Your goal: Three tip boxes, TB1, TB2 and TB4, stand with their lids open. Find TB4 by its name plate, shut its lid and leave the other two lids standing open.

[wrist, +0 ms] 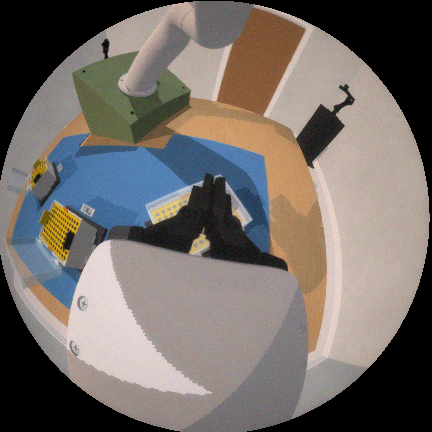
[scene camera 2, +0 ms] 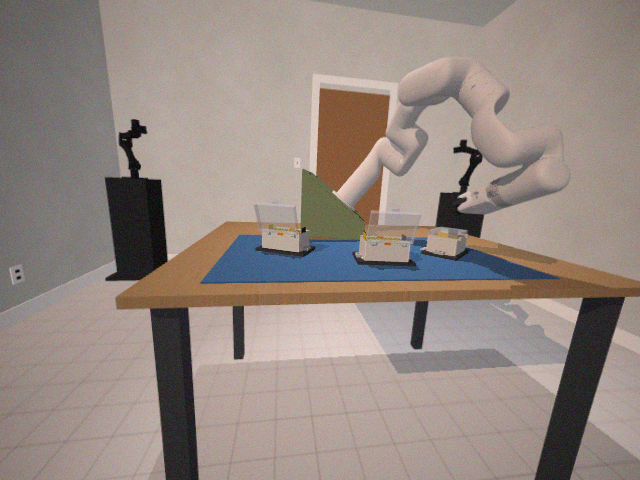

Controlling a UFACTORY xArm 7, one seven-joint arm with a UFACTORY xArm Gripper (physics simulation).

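Places are measured from the arm's base along level axes (x left, y down, z back), in metres.
Where they show: gripper, fingertip midpoint: (wrist: 210,188) (scene camera 2: 454,210); arm's base, link origin: (wrist: 137,84) (scene camera 2: 343,201).
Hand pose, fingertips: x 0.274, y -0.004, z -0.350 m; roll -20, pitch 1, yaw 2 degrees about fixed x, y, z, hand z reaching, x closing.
Each offset is from my fingertips to the top centre of the thing. "spot": to the spot under its first point. Level surfaces: height alone.
The right-hand tip box {dx -0.011, dy +0.063, dz +0.015 m} (scene camera 2: 445,246) (wrist: 167,212) has its clear lid {spot: dx +0.030, dy +0.063, dz +0.000 m} (scene camera 2: 459,230) (wrist: 171,198) down over the yellow rack; whether it sits fully closed is unclear. Its name plate is hidden. My gripper (scene camera 2: 461,200) (wrist: 210,188) is shut and empty, above this box; its fingers cover part of it in the wrist view. The middle box {dx -0.256, dy +0.074, dz -0.059 m} (scene camera 2: 385,252) (wrist: 86,247) stands with its lid {spot: dx -0.267, dy +0.023, dz -0.151 m} (scene camera 2: 395,223) (wrist: 36,265) open, beside a blurred plate {spot: dx -0.246, dy +0.138, dz -0.004 m} (wrist: 87,209) that seems to read TB1. The left box {dx -0.521, dy +0.074, dz +0.055 m} (scene camera 2: 283,242) (wrist: 45,180) also has its lid (scene camera 2: 276,215) open; its plate {spot: dx -0.479, dy +0.139, dz +0.098 m} (wrist: 60,168) is unreadable.
The boxes stand on a blue mat {dy +0.140 m} (scene camera 2: 310,268) (wrist: 115,175) on the wooden table {dy +0.143 m} (scene camera 2: 170,279) (wrist: 295,220). The green arm base (scene camera 2: 325,211) (wrist: 105,110) stands at the back. Black pedestals (scene camera 2: 136,227) (wrist: 320,132) with small arms stand beyond the table.
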